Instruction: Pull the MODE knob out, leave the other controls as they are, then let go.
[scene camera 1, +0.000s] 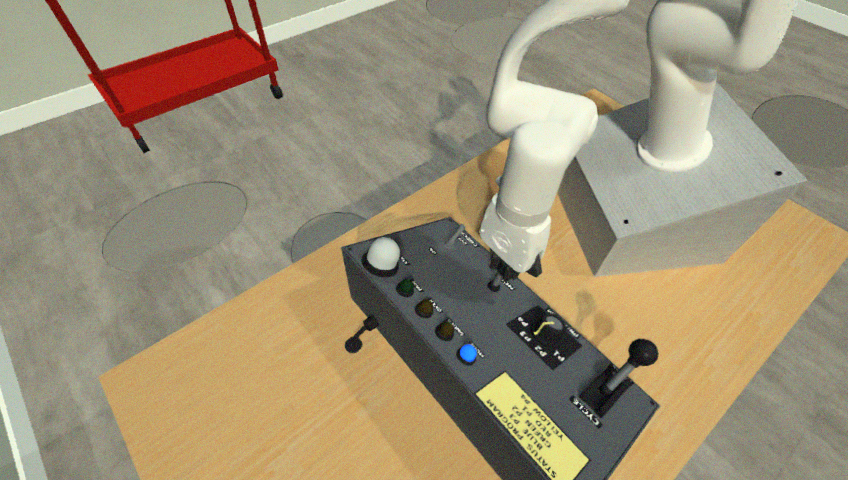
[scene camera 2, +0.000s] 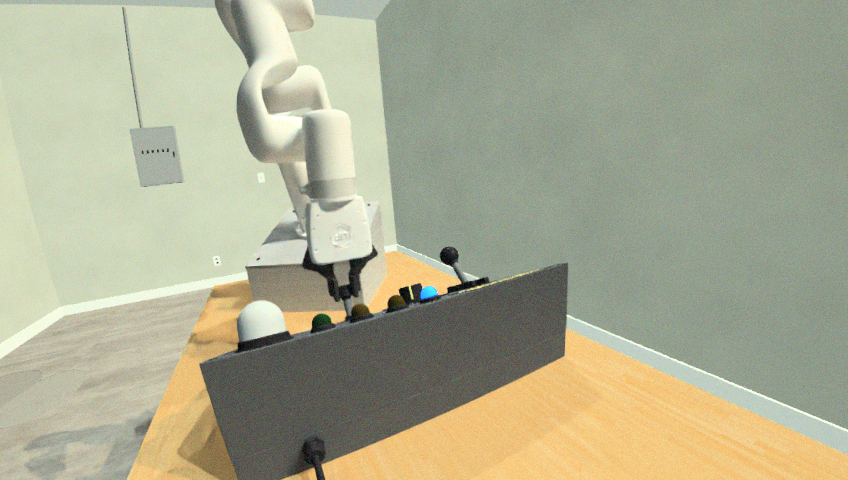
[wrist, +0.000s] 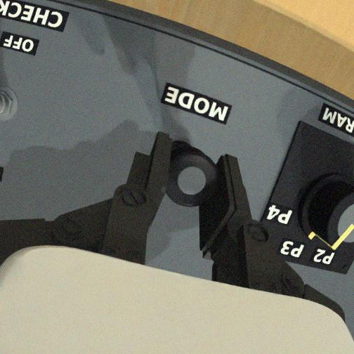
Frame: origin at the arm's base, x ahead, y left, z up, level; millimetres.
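Seen in the pictures: gripper, fingertip midpoint: (scene camera 1: 503, 271) (scene camera 2: 345, 297); arm's base at its link origin: (scene camera 1: 673, 147).
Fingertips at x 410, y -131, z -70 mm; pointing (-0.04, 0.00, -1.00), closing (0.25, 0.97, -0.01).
Pixels of each thing's middle, then the offset from my fingertips to it. "*": a spot on its surface instead.
- MODE knob at the middle of its body: (scene camera 1: 505, 267) (scene camera 2: 344, 291) dx -2, dy +1, dz +11 mm
- dark control panel at the middle of its body: (scene camera 2: 397, 327) (scene camera 1: 492, 332) dx +90, dy +40, dz -42 mm
- blue lamp at a spot on its surface: (scene camera 2: 428, 293) (scene camera 1: 462, 352) * dx +187, dy +32, dz +43 mm
- program selector at the middle of its body: (scene camera 1: 549, 328) (scene camera 2: 411, 293) dx +39, dy +114, dz -20 mm
- CHECK toggle switch at the middle of its body: (scene camera 1: 456, 234) dx -27, dy -117, dz -16 mm
- white dome at a spot on its surface: (scene camera 2: 261, 324) (scene camera 1: 372, 258) * dx +148, dy -167, dz +60 mm
The MODE knob (wrist: 191, 180) (scene camera 2: 345, 292) is a round black knob with a grey disc on its top, in the middle of the wrist view. In scene camera 2 its grey shaft shows between the knob and the dark control panel (scene camera 2: 416, 362) (scene camera 1: 452, 350) (wrist: 75, 90), so the knob stands raised off the face. My gripper (wrist: 186, 166) (scene camera 2: 345, 291) (scene camera 1: 501, 274) is shut on the knob, one finger on each side. In scene camera 1 the fingers hide much of the knob. The MODE label (wrist: 196, 103) lies beside it. The blue lamp (scene camera 1: 467, 353) (scene camera 2: 428, 293) is lit.
The program selector (scene camera 1: 548, 325) (wrist: 345, 220) and the CYCLE lever (scene camera 1: 642, 352) (scene camera 2: 449, 255) stand on one side of the knob. The CHECK toggle switch (scene camera 1: 455, 235) and a white dome (scene camera 1: 383, 254) (scene camera 2: 261, 324) stand on the other. A red cart (scene camera 1: 196, 83) stands on the floor.
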